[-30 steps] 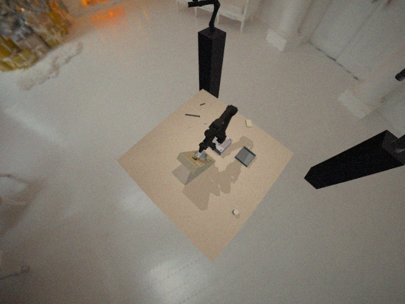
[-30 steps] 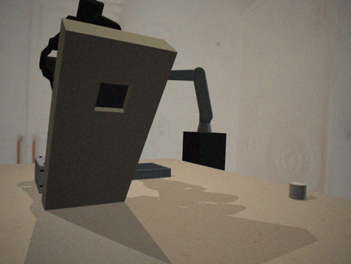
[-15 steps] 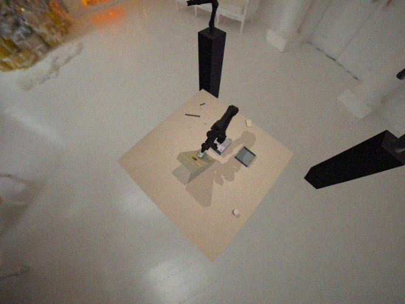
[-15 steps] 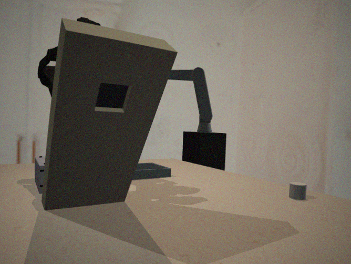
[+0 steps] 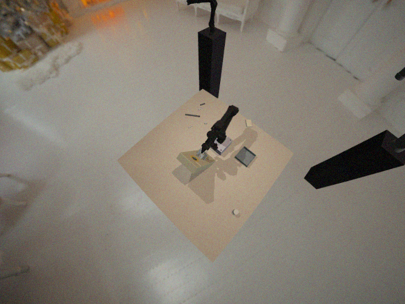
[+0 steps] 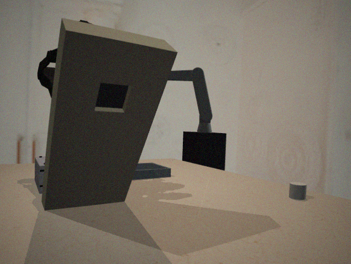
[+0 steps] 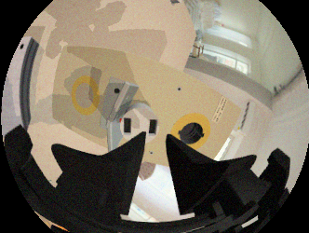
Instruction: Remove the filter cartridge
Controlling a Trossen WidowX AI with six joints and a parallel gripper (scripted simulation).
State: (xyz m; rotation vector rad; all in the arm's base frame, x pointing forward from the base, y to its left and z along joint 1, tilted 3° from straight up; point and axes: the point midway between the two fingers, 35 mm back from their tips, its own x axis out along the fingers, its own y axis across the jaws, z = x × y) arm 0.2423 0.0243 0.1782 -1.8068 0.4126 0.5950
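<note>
The round filter cartridge is 1 cm ahead of my gripper tip and 3 cm below it. From my gripper tip the other things lie so: tan service panel (5 cm ahead, 5 cm below); then grey tray (35 cm behind, 26 cm to the left, 23 cm below).
</note>
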